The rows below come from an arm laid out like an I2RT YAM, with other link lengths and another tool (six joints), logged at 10 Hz.
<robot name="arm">
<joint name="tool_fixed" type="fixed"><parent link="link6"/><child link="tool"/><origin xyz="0.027 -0.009 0.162" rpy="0 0.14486 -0.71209"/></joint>
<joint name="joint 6" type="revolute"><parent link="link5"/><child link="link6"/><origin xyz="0.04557 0 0.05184" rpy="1.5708 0 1.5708"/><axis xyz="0 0 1"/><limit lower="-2.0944" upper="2.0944"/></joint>
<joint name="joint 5" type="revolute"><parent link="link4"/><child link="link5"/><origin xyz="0.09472 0.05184 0.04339" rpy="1.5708 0 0"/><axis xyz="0 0 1"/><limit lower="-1.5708" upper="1.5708"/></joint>
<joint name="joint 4" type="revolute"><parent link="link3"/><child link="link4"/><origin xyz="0.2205 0.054 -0.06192"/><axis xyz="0 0 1"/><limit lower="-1.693" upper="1.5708"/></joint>
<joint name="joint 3" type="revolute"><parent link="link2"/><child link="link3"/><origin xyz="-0.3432 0 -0.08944" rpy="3.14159 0 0"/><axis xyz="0 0 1"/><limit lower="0" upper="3.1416"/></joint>
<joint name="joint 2" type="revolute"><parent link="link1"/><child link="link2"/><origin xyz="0.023 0.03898 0.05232" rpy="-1.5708 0 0"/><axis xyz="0 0 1"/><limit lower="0" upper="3.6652"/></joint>
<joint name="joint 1" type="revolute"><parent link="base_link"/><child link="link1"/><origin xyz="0 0 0.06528"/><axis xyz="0 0 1"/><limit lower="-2.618" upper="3.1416"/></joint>
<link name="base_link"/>
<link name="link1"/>
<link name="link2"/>
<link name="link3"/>
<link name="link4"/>
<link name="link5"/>
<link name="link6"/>
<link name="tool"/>
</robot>
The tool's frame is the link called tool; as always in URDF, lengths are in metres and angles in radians.
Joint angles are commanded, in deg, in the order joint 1, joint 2, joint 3, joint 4, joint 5, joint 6. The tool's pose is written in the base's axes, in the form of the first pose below.
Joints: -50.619, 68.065, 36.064, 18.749, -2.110, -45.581
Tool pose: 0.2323, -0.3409, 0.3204, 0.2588, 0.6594, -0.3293, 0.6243
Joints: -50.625, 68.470, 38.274, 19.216, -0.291, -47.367
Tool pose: 0.2314, -0.3490, 0.3405, 0.2849, 0.6490, -0.3198, 0.6288
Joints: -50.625, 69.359, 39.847, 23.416, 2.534, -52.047
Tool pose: 0.2294, -0.3593, 0.3718, 0.3373, 0.6294, -0.2910, 0.6367
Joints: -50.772, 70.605, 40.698, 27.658, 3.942, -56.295
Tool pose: 0.2299, -0.3664, 0.3938, 0.3769, 0.6151, -0.2635, 0.6404
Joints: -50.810, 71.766, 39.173, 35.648, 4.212, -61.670
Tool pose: 0.2313, -0.3661, 0.4143, 0.4191, 0.5953, -0.2212, 0.6489
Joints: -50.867, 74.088, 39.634, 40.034, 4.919, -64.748
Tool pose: 0.2355, -0.3735, 0.4248, 0.4452, 0.5846, -0.2022, 0.6474
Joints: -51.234, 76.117, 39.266, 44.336, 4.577, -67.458
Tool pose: 0.2390, -0.3784, 0.4292, 0.4642, 0.5781, -0.1827, 0.6457
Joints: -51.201, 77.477, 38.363, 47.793, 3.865, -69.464
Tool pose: 0.2439, -0.3784, 0.4291, 0.4737, 0.5756, -0.1645, 0.6459
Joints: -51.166, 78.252, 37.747, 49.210, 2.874, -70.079
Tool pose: 0.2487, -0.3776, 0.4253, 0.4717, 0.5783, -0.1548, 0.6474
